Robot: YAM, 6 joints.
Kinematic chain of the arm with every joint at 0, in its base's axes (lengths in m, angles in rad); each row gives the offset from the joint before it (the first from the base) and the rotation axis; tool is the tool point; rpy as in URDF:
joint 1: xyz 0 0 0.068 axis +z
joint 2: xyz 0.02 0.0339 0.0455 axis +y
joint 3: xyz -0.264 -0.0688 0 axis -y
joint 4: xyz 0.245 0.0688 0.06 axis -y
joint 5: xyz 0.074 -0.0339 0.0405 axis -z
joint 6: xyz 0.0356 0 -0.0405 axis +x
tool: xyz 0 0 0 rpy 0 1.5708 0
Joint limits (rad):
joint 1: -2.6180..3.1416
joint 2: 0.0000..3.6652
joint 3: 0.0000..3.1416
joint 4: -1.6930..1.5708
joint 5: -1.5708..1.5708
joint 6: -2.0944..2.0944
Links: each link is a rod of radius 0.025 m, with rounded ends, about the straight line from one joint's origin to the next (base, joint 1, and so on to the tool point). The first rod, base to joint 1, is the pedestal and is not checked.
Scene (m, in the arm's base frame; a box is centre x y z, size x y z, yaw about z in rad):
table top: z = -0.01
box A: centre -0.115 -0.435 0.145 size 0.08 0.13 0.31 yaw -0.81
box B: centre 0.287 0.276 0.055 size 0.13 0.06 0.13 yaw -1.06
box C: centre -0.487 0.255 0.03 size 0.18 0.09 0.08 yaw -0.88
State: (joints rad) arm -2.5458 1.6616 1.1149 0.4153 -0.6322 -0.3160
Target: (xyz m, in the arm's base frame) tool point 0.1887 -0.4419 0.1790
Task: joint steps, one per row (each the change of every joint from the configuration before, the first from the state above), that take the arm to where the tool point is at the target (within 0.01 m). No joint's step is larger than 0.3 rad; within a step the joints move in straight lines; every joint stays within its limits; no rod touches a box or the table.
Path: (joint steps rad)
1: 0.2299 0.0098 0.1844 0.0774 0.0256 0.0097
2: 0.2298 0.0097 0.1844 0.0774 0.0255 0.0097
3: 0.2299 0.0098 0.1844 0.0774 0.0256 0.0097
4: 0.2147 0.1514 -0.0938 -0.0663 -0.0312 -0.0097
5: 0.2147 0.1514 -0.0938 -0.0664 -0.0312 -0.0097
6: 0.2148 0.1514 -0.0938 -0.0664 -0.0313 -0.0097

